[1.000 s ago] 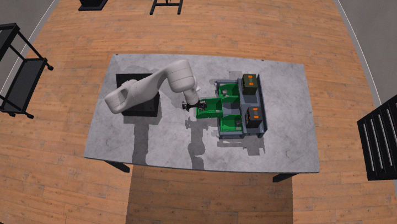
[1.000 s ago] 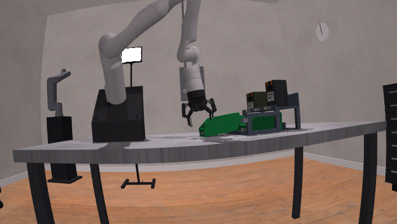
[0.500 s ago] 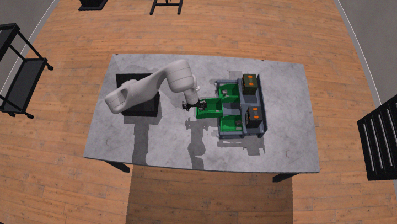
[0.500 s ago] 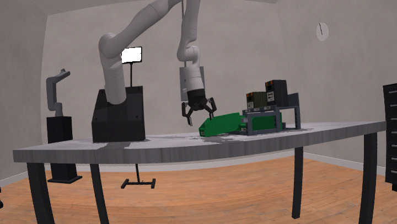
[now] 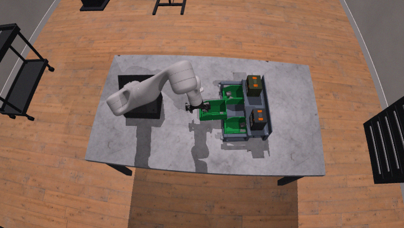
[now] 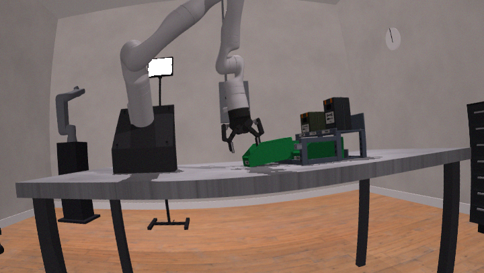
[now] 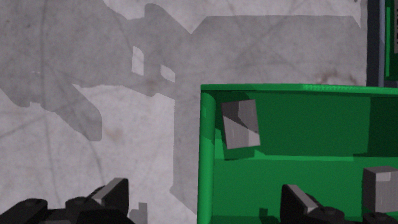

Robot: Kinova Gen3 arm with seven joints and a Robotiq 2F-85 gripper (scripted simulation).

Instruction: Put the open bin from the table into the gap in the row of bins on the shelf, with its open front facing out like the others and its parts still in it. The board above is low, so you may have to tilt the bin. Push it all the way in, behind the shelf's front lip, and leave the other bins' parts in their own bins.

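The grey part is 2 cm ahead of my hand, 4 cm to the left of it and 5 cm below it. Also, from my hand: grey shelf (26 cm ahead, 6 cm to the left).
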